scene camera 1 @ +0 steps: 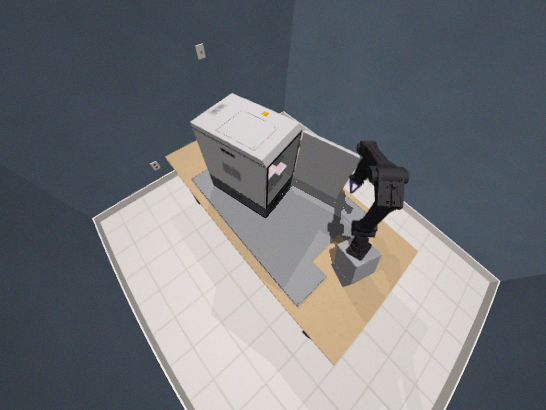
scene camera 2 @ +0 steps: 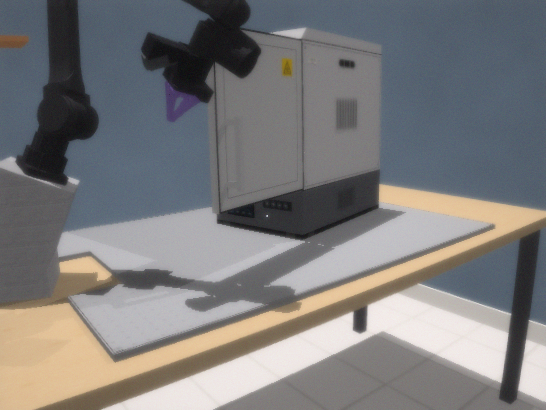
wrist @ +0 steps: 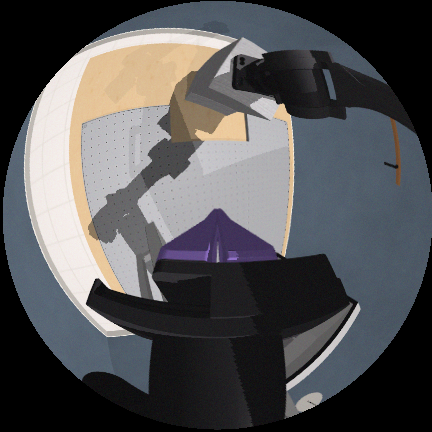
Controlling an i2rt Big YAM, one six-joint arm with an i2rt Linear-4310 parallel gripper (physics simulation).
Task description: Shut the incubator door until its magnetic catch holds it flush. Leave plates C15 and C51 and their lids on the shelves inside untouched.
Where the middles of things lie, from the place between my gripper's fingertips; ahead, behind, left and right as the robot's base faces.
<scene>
I see the incubator door [scene camera 2: 255, 123] 22 cm ahead of my hand and 5 cm to the right of it.
</scene>
